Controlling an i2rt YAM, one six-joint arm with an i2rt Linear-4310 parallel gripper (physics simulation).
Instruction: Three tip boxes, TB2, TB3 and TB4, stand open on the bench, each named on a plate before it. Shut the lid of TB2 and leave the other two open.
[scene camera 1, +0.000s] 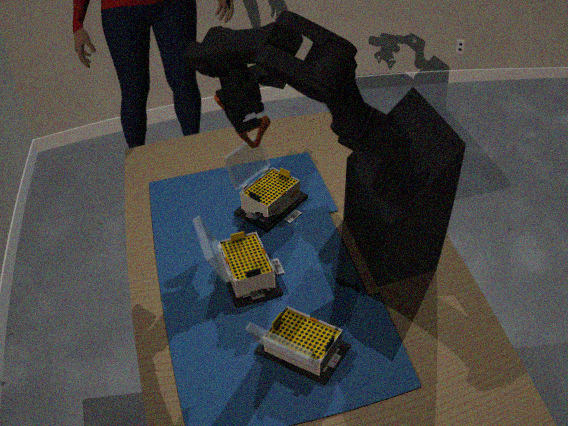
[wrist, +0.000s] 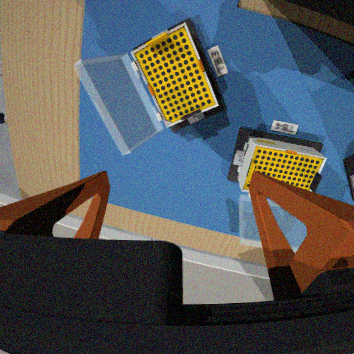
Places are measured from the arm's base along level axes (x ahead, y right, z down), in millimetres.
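Pixels of known places: gripper, fingertip midpoint: (scene camera 1: 245, 133) (wrist: 178, 178); arm's base, link origin: (scene camera 1: 399, 152).
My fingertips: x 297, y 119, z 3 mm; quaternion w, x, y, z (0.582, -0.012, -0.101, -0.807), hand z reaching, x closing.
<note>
For each thing: its top centre in the pictures, then the offset to it from my fingertips. "*": a spot on its surface instead. Level surfaces: height alone.
- TB3, top centre: (wrist: 173, 77) (scene camera 1: 270, 181) dx -49, dy +51, dz +177 mm
- TB4, top centre: (wrist: 285, 178) (scene camera 1: 245, 251) dx +27, dy -163, dz +177 mm
- TB2's clear lid, surface spot: (scene camera 1: 255, 330) * dx +26, dy -414, dz +109 mm
- TB3's lid, surface spot: (wrist: 117, 100) (scene camera 1: 246, 158) * dx +0, dy +108, dz +145 mm
- TB4's lid, surface spot: (scene camera 1: 206, 247) * dx +99, dy -210, dz +108 mm
- blue mat, surface height: dz +252 mm
- wooden table, surface height: dz +255 mm
TB3 (scene camera 1: 272, 187) (wrist: 175, 75) is the far box and TB4 (scene camera 1: 247, 255) (wrist: 287, 167) the middle one, going by the plates in the wrist view. That makes TB2 (scene camera 1: 305, 334) the nearest box in the scene view; its own plate is not legible. All three are white with yellow tops. TB2's clear lid (scene camera 1: 255, 330) is open, tilted out on the box's left front side. TB3's lid (scene camera 1: 245, 165) (wrist: 117, 100) and TB4's lid (scene camera 1: 206, 247) are also open. My gripper (scene camera 1: 256, 144) (wrist: 178, 178) is open and empty, high beyond TB3's lid in the scene view.
The boxes stand on a blue mat (scene camera 1: 195, 390) (wrist: 150, 180) on a wooden table (scene camera 1: 137, 225) (wrist: 42, 100). The arm's large dark base (scene camera 1: 400, 200) stands on the right. A person (scene camera 1: 150, 65) stands beyond the far table end. A dark edge shows at the wrist view's right border.
</note>
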